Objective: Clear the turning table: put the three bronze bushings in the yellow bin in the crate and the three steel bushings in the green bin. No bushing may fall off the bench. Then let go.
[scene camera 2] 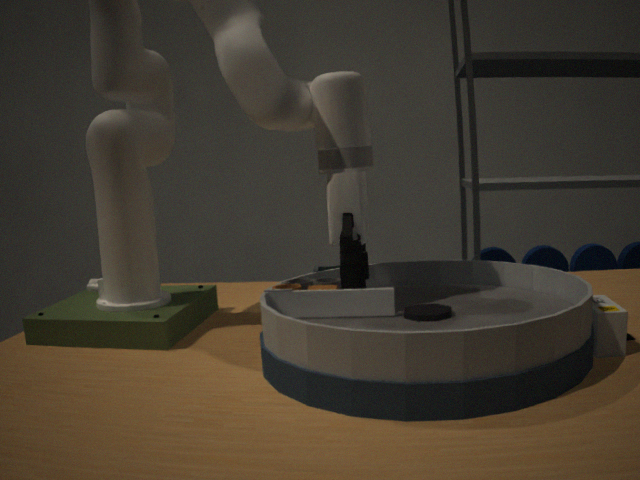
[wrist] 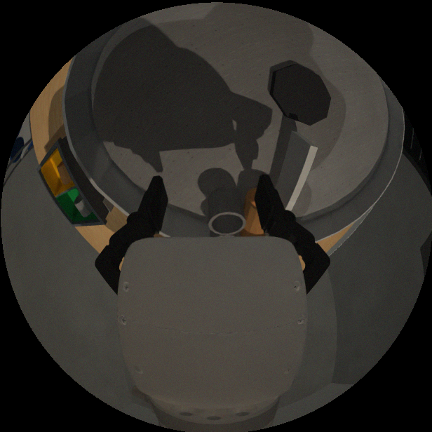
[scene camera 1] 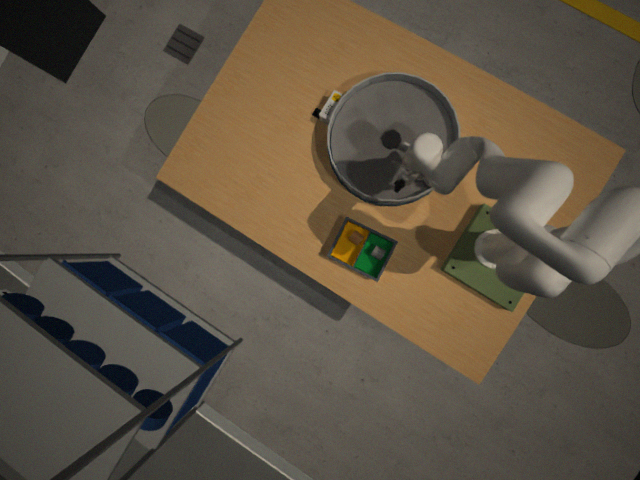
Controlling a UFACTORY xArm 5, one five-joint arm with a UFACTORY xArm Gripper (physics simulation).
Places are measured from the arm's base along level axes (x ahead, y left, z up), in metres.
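Pixels of known places: gripper, fingertip midpoint: (scene camera 2: 356, 286); arm's base, link origin: (scene camera 2: 133, 303) (scene camera 1: 494, 248).
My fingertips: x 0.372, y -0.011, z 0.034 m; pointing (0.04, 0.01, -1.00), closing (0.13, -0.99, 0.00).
Note:
Ahead of a thing's pixels: the offset from my fingertips to its top centre. "pt": to the spot under its first point.
My gripper (scene camera 1: 402, 166) (scene camera 2: 354, 283) (wrist: 210, 185) is open and empty, its fingertips low inside the near-arm side of the grey-walled turning table (scene camera 1: 361, 103) (scene camera 2: 429, 356) (wrist: 200, 30). In the wrist view a steel bushing (wrist: 226, 204) stands upright between the finger lines, close to the palm edge. A bronze bushing (wrist: 254, 217) is right beside it, partly hidden by the right finger. Two bronze rims {dx -0.080, dy -0.065, dz +0.013 m} (scene camera 2: 286, 286) {dx -0.033, dy -0.059, dz +0.013 m} (scene camera 2: 323, 287) show behind the divider. The crate {dx -0.044, dy +0.277, dz -0.028 m} (scene camera 1: 353, 267) holds one bronze bushing {dx -0.006, dy +0.259, dz -0.034 m} (scene camera 1: 355, 237) (wrist: 65, 174) in its yellow bin and one steel bushing {dx -0.094, dy +0.252, dz -0.034 m} (scene camera 1: 377, 252) (wrist: 82, 206) in its green bin.
A low light-grey divider {pt dx +0.004, dy -0.082, dz -0.004 m} (scene camera 2: 346, 302) (wrist: 302, 175) stands on the turning table, right of the bronze bushing in the wrist view, near a black hub disc {dx +0.106, dy -0.066, dz -0.017 m} (scene camera 1: 391, 138) (scene camera 2: 427, 312) (wrist: 300, 93). A white box {pt dx +0.341, dy -0.037, dz -0.020 m} (scene camera 1: 330, 104) (scene camera 2: 610, 325) adjoins the outer wall. The arm stands on a green plate (scene camera 1: 467, 258) (scene camera 2: 103, 330).

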